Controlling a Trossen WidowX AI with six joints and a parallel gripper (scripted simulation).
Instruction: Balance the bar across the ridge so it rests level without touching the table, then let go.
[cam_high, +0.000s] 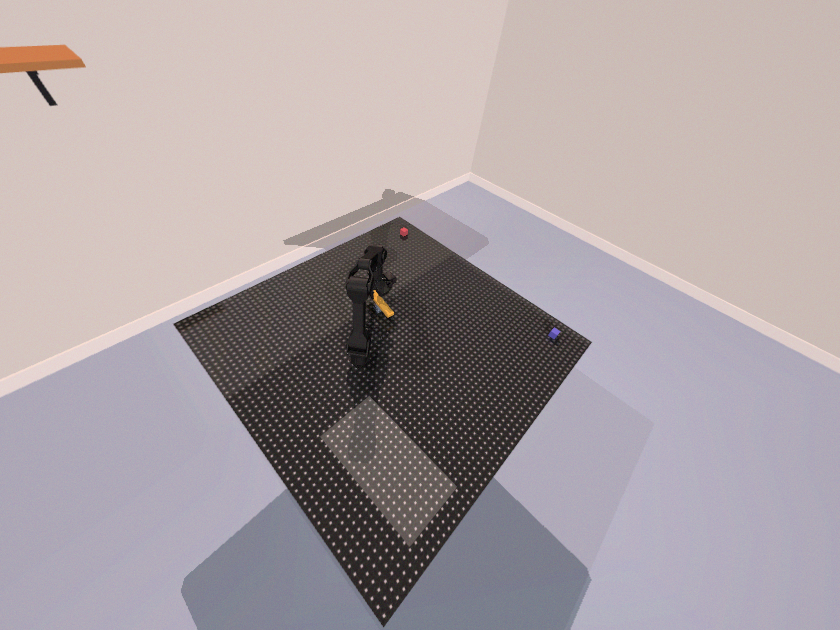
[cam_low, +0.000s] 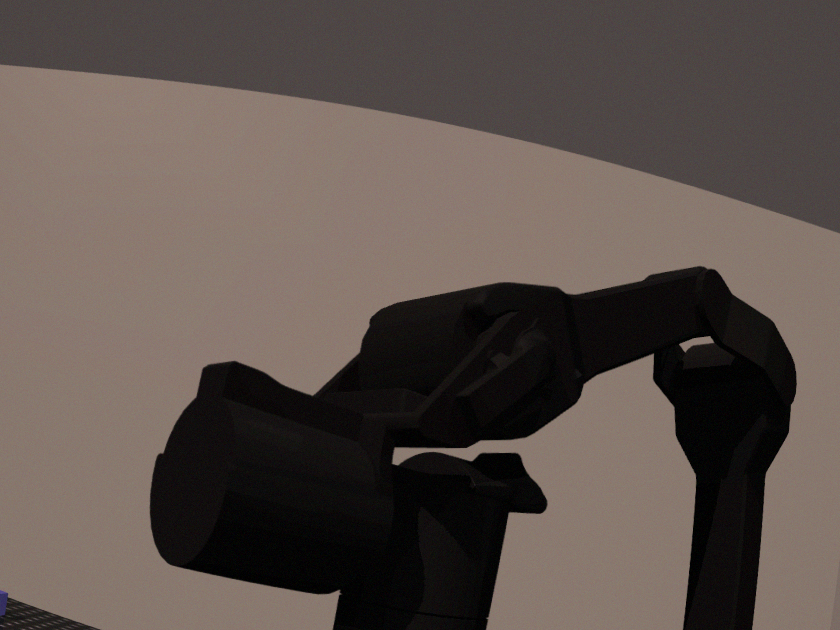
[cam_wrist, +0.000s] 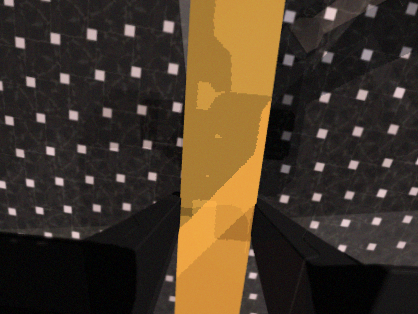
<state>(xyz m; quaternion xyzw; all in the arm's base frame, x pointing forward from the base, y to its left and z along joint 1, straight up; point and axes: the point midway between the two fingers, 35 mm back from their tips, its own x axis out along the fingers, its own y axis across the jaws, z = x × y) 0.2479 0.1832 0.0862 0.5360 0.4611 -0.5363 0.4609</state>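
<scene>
Right now the orange bar is 3 cm to the right of my gripper tip. From my gripper tip the other things lie so: small red cube: 49 cm ahead, 32 cm to the left, 4 cm below; then small purple cube: 68 cm to the right, 49 cm ahead, 4 cm below.
</scene>
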